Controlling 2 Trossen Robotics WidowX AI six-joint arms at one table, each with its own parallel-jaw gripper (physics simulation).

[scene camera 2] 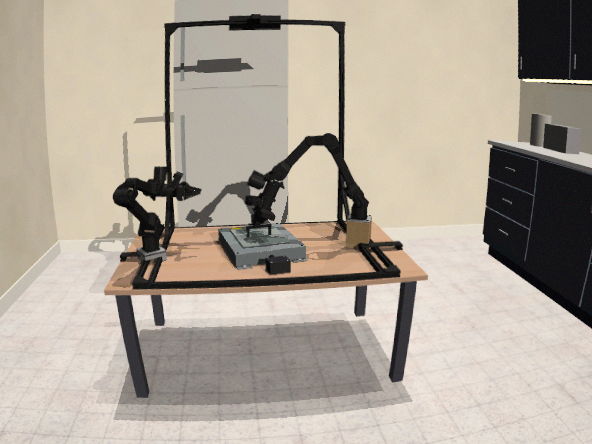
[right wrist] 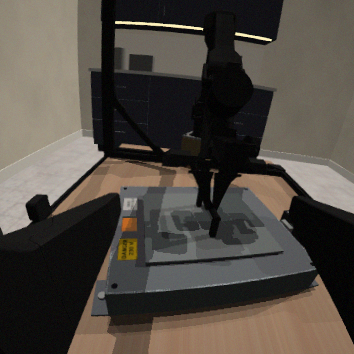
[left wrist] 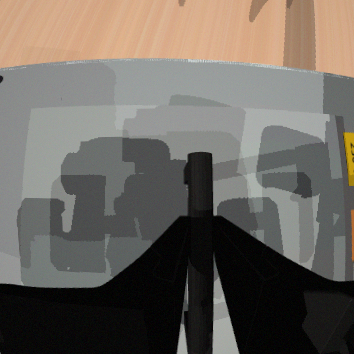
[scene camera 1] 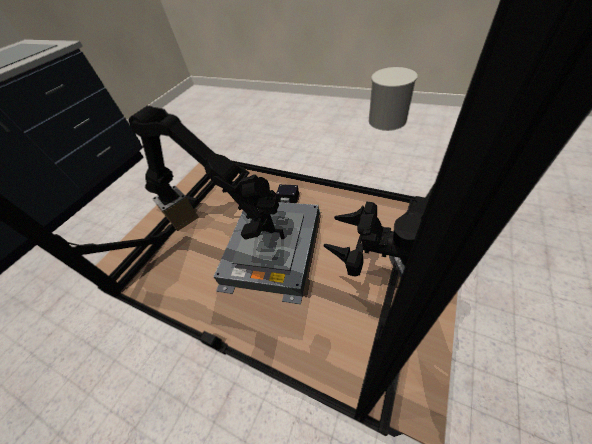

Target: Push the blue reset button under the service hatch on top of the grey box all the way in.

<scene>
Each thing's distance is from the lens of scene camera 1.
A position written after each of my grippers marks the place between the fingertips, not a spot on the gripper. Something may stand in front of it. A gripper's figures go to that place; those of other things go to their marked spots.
my left gripper [scene camera 1: 273, 230]: 0.92 m
my right gripper [scene camera 1: 329, 230]: 0.70 m
service hatch [scene camera 1: 275, 250]: 0.92 m
</scene>
